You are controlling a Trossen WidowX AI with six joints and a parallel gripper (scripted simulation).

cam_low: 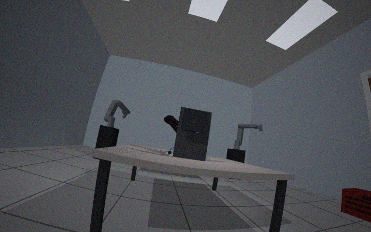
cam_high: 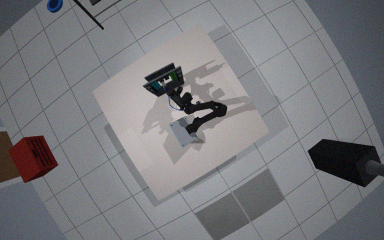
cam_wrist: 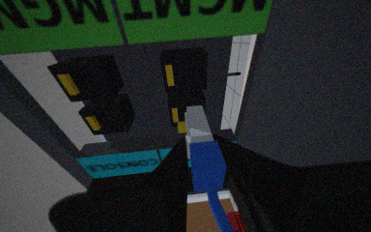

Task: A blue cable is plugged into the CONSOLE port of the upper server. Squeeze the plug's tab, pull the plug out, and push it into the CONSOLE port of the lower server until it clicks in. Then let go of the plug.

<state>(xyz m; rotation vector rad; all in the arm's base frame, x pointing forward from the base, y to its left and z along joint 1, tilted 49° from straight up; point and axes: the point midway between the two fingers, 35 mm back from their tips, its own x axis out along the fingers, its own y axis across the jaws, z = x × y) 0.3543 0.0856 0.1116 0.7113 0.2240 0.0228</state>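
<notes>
Right now my gripper tip is right at the blue plug.
</notes>
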